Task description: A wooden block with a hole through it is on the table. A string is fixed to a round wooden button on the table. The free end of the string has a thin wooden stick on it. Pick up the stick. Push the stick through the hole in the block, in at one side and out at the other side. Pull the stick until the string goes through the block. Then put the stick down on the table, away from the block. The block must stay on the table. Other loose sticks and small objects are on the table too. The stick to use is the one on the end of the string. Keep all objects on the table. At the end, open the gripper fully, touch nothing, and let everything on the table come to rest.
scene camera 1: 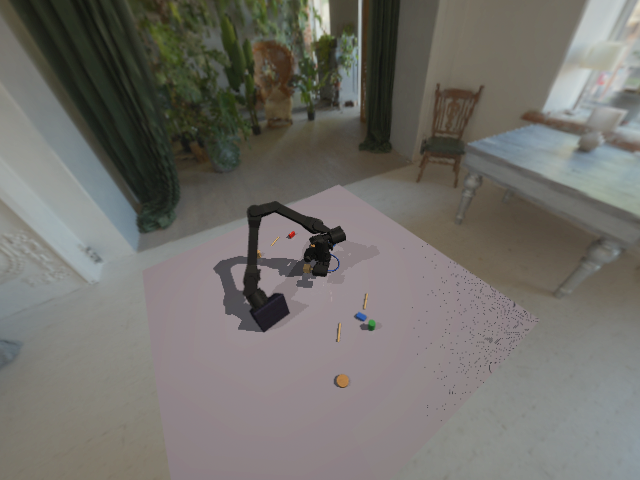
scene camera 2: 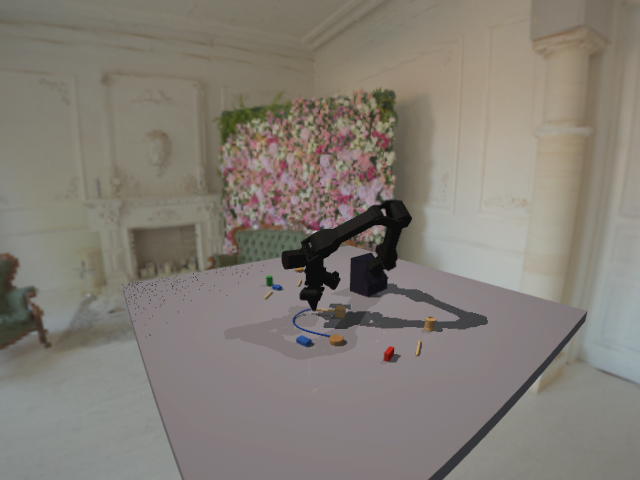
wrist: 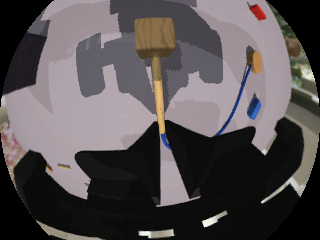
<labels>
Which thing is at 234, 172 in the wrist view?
My gripper.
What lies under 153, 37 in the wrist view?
A wooden block.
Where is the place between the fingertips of my gripper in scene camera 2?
At 314, 310
</labels>
